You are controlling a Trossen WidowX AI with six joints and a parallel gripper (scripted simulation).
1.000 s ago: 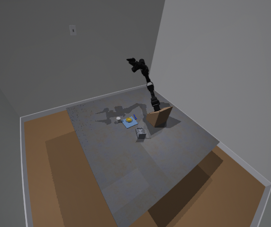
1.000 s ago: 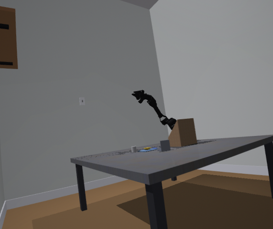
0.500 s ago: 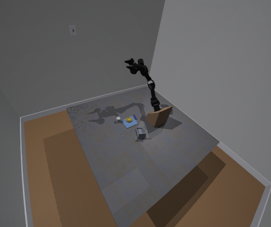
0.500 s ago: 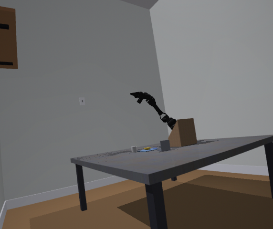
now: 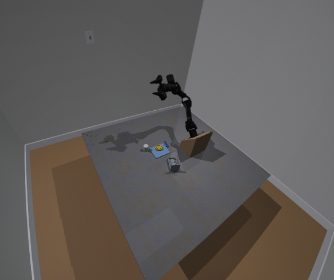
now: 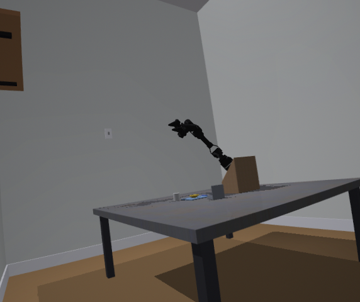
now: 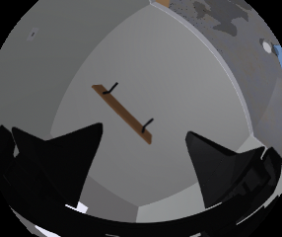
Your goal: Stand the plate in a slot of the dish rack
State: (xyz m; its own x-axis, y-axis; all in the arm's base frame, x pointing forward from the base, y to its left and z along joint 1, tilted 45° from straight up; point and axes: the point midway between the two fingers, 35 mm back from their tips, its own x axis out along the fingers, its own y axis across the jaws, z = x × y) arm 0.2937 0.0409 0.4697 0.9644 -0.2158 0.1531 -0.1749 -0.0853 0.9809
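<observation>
Right now the yellow plate is 510 mm below my gripper tip, 160 mm to the left of it and 10 mm behind it. The rest, counted from my gripper tip: white cup (500 mm below, 100 mm to the left, 90 mm ahead); blue mat (520 mm below, 180 mm to the left); small blue utensil (520 mm below, 160 mm to the left, 110 mm behind).
</observation>
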